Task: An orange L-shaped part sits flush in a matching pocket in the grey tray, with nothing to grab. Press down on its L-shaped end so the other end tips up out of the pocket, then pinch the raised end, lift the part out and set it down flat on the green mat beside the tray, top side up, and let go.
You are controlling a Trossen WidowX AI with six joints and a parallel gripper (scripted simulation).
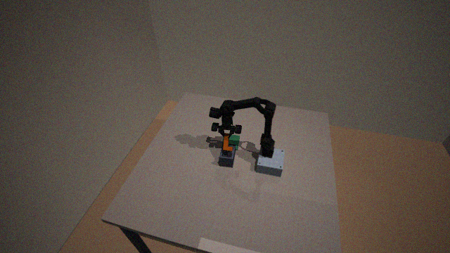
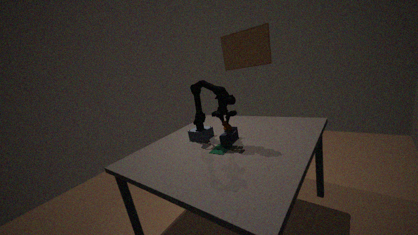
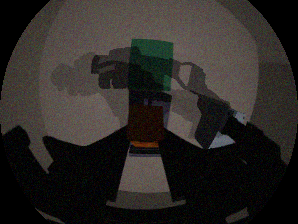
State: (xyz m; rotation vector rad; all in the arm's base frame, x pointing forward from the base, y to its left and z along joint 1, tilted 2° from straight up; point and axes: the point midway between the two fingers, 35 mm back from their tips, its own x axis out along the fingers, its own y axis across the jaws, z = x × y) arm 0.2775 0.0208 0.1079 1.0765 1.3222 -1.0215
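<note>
Right now my gripper tip is 170 mm above the green mat, 110 mm to the left of it and 10 mm short of it. Round my gripper tip: orange L-shaped part (30 mm to the left, 30 mm below, 20 mm behind).
</note>
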